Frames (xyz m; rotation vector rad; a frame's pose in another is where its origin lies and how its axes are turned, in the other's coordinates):
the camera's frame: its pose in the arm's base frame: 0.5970 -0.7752 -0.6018 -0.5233 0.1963 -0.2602
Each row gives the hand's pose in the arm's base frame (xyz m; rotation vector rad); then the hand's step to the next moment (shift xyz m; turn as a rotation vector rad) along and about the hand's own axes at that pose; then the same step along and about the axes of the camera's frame.
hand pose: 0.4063 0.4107 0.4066 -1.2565 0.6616 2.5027
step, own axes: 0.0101 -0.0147 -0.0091 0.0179 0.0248 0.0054
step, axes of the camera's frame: 0.0057 0.0170 -0.0089 -0.0177 -0.0175 -0.0186
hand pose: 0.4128 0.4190 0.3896 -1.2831 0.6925 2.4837
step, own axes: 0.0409 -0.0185 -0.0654 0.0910 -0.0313 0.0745
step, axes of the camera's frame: 0.0420 0.0276 -0.0614 -0.0999 0.0622 -0.0310
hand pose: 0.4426 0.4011 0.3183 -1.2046 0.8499 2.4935
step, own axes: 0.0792 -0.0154 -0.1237 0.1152 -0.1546 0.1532
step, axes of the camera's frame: 0.0677 0.0194 -0.1298 -0.1483 0.1963 0.0093
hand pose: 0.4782 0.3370 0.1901 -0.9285 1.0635 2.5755
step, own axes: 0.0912 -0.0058 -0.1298 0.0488 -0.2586 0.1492
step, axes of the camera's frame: 0.0350 -0.0094 -0.1545 -0.0772 0.2879 0.0518
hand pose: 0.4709 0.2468 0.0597 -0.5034 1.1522 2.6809
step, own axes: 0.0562 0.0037 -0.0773 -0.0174 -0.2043 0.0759
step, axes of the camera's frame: -0.0083 -0.0193 -0.0933 0.0077 0.2155 0.0362
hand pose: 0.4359 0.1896 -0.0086 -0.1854 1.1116 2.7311
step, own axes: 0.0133 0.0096 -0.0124 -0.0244 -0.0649 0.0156
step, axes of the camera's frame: -0.0092 -0.0118 -0.0141 0.0230 0.0665 0.0101
